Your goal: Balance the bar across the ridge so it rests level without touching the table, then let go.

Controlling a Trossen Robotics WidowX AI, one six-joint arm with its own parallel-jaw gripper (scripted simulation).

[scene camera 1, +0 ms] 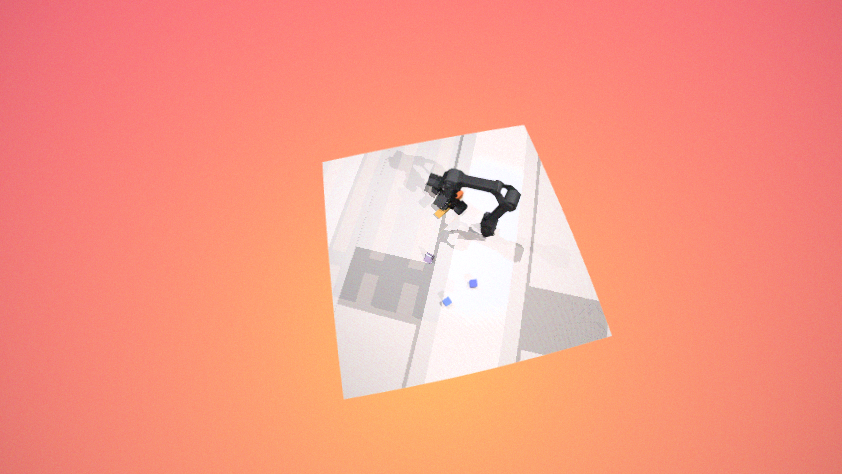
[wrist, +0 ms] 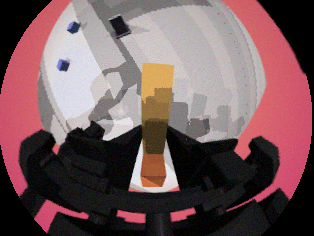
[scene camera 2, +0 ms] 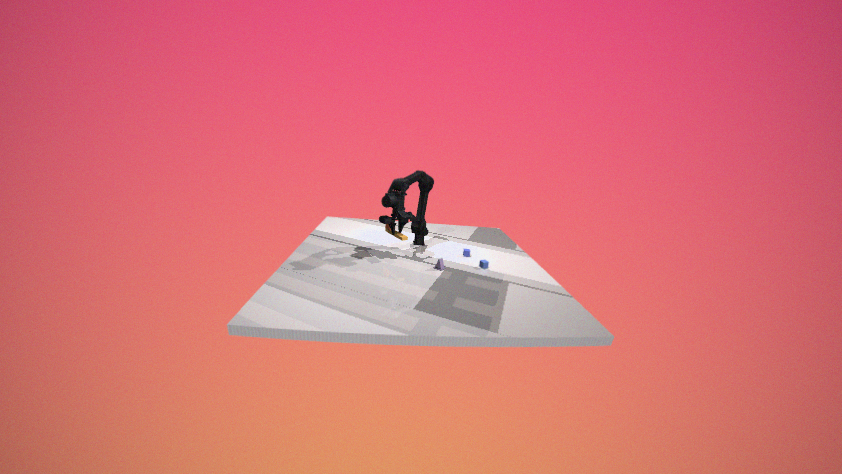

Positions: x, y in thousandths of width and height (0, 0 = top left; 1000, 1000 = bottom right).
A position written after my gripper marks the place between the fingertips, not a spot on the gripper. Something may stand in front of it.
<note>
My gripper (wrist: 492, 544) holds a bar (wrist: 502, 333).
</note>
